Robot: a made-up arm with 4 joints.
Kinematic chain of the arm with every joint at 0, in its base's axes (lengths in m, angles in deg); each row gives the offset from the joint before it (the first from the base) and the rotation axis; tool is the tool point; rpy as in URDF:
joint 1: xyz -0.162 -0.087 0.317 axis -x
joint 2: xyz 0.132 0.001 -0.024 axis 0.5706 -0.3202 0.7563
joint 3: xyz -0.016 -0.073 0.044 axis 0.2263 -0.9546 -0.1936
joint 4: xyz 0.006 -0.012 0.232 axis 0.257 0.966 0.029
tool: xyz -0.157 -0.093 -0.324 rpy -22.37 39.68 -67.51
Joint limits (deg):
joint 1: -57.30..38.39
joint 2: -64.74..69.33
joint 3: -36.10..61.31
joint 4: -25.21..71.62
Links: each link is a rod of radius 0.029 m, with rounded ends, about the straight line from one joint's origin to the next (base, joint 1, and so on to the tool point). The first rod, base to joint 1, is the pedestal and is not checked.
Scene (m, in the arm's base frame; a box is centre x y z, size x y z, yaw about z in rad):
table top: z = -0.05
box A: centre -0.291 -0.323 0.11 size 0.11 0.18 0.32 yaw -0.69
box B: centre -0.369 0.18 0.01 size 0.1 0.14 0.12 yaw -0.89
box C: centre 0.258 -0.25 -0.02 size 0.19 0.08 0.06 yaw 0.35
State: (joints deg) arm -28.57 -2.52 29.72 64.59
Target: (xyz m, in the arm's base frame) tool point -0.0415 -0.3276 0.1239
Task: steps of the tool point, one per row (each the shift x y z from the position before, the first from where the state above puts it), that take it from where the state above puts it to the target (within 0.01 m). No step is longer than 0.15 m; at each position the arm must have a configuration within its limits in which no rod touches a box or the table.
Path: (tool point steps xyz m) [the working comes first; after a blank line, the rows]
Joints at the target: 3.31 66.61 -6.10 14.41
Straight joint move there: touches box A.

1: 0.0368 -0.0681 0.0281
2: 0.0489 -0.0530 0.0434
3: 0.0589 -0.0326 0.0537
4: 0.0132 -0.0459 -0.0194
5: 0.0243 -0.0469 -0.0167
6: 0.0350 -0.0454 -0.0142
7: 0.0639 0.0191 -0.1053
8: 0.0710 0.0493 -0.0879
9: 0.0745 0.0737 -0.0610

